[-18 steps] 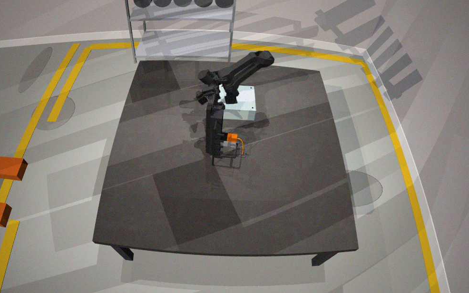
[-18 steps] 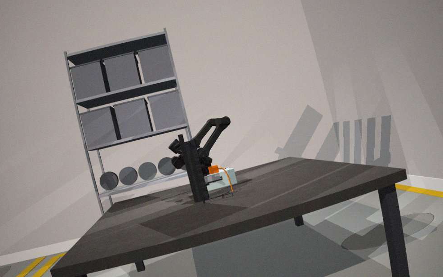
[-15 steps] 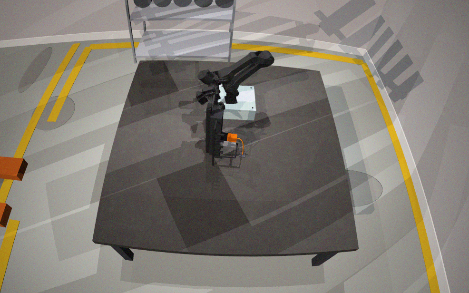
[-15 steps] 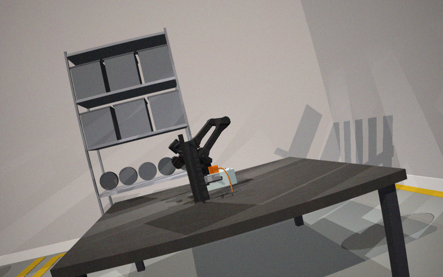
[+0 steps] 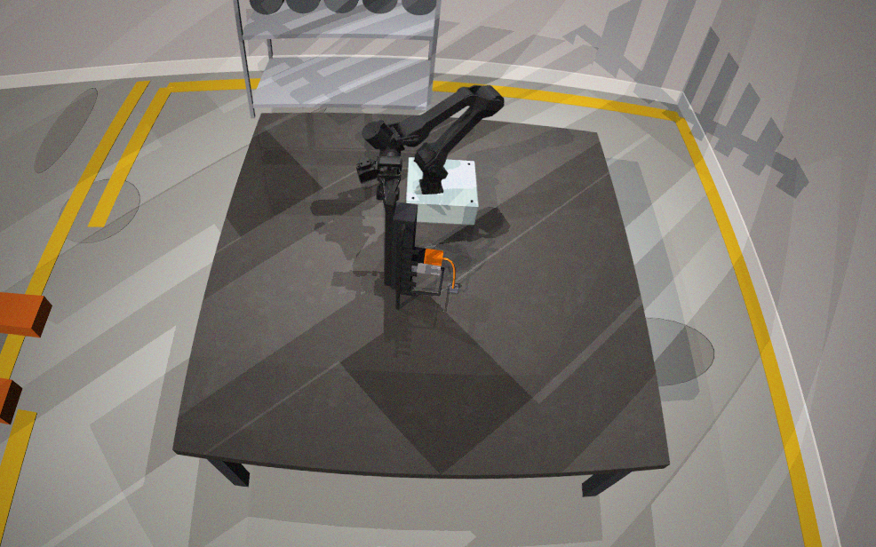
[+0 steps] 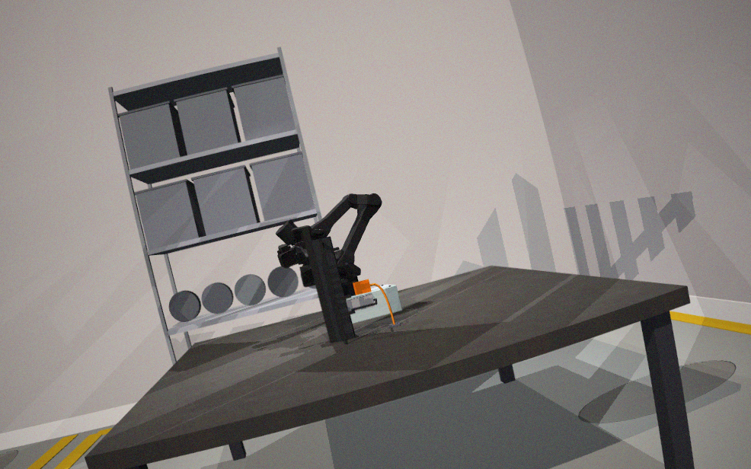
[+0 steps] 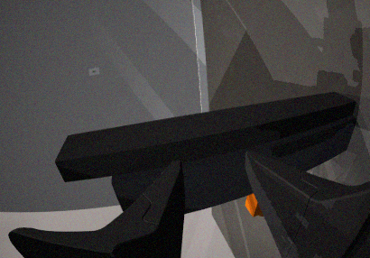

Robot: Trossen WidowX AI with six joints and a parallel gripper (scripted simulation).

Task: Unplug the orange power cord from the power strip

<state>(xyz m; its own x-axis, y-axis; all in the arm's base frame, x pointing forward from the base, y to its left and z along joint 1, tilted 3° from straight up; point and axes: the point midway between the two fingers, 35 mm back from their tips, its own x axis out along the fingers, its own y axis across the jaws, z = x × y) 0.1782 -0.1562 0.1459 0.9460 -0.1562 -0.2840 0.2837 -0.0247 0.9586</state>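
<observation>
My gripper tip is 100 mm short of the orange plug, 90 mm to the right of it and 90 mm above it.
</observation>
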